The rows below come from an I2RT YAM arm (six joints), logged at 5 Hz.
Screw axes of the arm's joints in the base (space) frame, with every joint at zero. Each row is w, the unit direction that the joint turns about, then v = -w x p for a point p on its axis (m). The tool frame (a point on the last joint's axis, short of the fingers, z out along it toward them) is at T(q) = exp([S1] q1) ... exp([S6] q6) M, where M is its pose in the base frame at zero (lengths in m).
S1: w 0 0 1 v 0 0 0
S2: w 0 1 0 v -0.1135 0 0.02
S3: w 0 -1 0 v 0.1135 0 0.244
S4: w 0 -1 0 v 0.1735 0 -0.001
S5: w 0 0 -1 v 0 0.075 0
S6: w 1 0 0 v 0 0.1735 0
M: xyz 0.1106 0 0.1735 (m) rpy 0 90 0 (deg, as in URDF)
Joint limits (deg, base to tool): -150..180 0..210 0..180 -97..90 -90..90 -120..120
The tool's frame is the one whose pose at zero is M.
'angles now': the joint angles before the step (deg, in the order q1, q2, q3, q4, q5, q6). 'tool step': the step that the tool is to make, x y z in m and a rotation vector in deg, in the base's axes. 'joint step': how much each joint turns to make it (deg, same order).
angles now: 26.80 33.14 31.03 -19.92 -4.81 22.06
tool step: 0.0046 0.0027 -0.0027 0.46 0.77 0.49
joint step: -0.06 1.61 -0.26 1.44 -0.79 0.50
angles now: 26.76 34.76 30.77 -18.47 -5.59 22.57
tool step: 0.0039 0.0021 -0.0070 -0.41 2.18 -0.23
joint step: 0.04 1.69 -0.54 0.16 0.01 0.68
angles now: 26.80 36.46 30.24 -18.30 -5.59 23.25
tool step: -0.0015 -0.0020 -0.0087 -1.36 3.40 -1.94
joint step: -0.06 0.11 -0.57 -2.87 1.55 1.12
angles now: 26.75 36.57 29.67 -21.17 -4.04 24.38
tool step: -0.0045 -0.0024 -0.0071 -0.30 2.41 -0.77
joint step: 0.03 -1.09 -0.94 -2.37 0.30 1.10
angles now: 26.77 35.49 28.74 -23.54 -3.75 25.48
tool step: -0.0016 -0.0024 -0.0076 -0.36 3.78 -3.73
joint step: 0.04 0.20 -0.44 -2.75 2.47 3.17
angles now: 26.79 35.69 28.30 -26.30 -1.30 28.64
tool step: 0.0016 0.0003 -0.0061 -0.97 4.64 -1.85
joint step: 0.01 2.17 0.56 -2.94 0.79 2.09
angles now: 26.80 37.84 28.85 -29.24 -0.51 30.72
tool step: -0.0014 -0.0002 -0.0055 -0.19 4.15 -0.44
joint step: -0.01 1.05 0.19 -2.90 -0.77 1.58
